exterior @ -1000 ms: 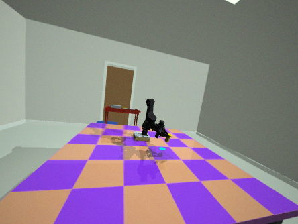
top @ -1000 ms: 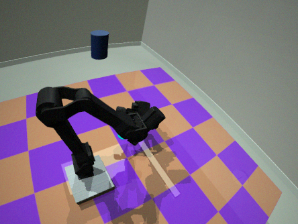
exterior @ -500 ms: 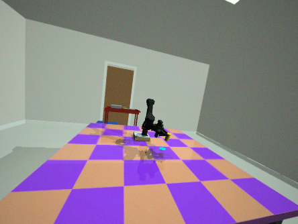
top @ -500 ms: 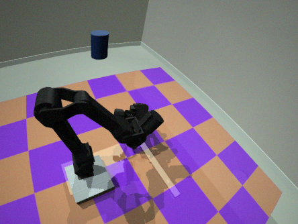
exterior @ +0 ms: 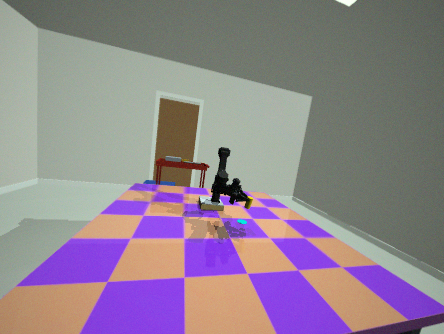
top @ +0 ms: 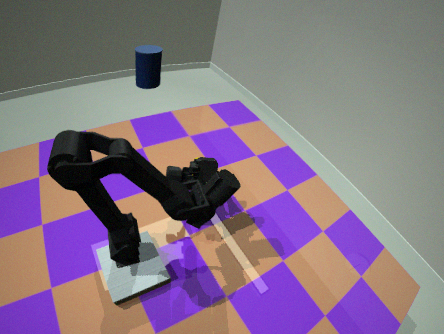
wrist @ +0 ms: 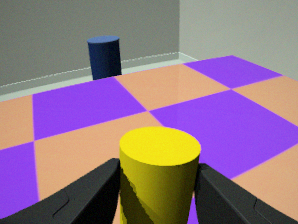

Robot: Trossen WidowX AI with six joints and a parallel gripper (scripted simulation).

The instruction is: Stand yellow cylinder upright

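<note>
Now: the cyan circle 4 cm behind my gripper tip, 1 cm to the right of it and 16 cm below it. Also, from my gripper tip: yellow tall cylinder (2 cm below).
</note>
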